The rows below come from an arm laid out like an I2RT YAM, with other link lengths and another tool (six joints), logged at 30 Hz.
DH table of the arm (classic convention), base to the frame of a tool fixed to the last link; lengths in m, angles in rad. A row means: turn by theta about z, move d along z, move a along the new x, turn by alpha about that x. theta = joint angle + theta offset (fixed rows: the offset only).
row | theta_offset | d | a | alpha
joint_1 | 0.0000 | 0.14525 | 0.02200 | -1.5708
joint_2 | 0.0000 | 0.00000 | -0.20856 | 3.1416
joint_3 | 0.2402 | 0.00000 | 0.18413 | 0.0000
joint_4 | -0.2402 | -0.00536 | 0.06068 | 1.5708
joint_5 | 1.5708 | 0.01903 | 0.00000 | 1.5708
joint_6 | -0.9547 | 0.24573 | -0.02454 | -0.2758
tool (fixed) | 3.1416 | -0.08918 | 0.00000 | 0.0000
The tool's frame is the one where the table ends.
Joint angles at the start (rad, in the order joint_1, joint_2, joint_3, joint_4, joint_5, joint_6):
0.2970 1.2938 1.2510 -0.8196 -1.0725 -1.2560
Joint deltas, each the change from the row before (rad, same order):
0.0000 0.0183 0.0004 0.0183 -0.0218 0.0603
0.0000 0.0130 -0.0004 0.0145 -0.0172 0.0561
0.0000 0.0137 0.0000 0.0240 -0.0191 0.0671
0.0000 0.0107 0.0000 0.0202 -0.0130 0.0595
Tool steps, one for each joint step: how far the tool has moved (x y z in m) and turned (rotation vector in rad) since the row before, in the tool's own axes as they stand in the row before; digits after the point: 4 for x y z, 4 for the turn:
-0.0027 0.0005 0.0019 -0.0178 0.0042 0.0611
-0.0024 0.0008 0.0012 -0.0144 0.0059 0.0556
-0.0036 0.0003 0.0015 -0.0147 0.0033 0.0592
-0.0029 0.0001 0.0012 -0.0102 0.0052 0.0514

